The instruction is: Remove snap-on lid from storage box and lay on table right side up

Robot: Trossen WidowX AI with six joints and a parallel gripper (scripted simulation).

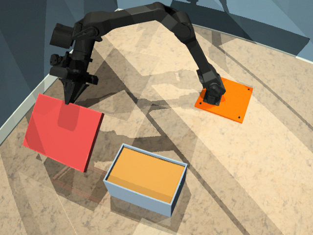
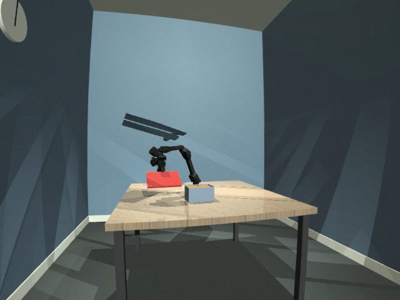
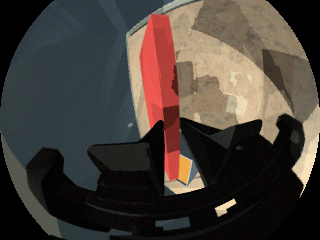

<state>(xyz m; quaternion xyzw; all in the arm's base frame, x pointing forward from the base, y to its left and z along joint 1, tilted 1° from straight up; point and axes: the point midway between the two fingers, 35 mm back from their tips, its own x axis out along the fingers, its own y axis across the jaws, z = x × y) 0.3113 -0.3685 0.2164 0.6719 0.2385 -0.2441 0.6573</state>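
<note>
My gripper tip is now 7 cm short of the red lid and 3 cm above it. The rest, counted from my gripper tip: storage box: 8 cm ahead, 27 cm to the left, 15 cm below.
</note>
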